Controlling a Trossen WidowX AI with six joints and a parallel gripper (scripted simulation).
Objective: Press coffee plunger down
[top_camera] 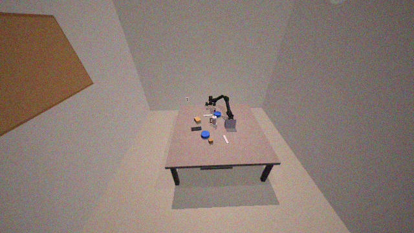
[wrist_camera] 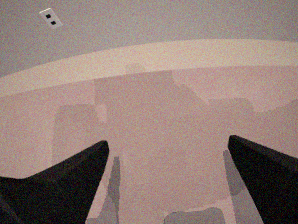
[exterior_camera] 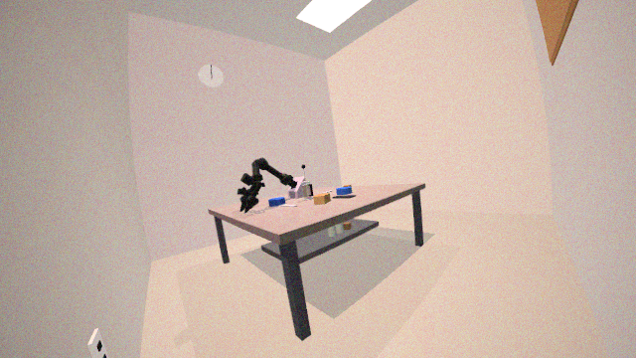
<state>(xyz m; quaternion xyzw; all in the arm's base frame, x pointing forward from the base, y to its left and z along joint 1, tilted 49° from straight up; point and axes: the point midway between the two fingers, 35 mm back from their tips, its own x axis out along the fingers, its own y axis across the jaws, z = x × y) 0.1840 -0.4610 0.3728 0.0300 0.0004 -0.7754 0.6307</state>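
My gripper tip is 510 mm to the right of the coffee press, 110 mm below it and 60 mm short of it. Round my gripper tip: shelf (620 mm to the left, 340 mm below, 60 mm ahead); black flat piece (580 mm to the left, 330 mm ahead, 10 mm below).
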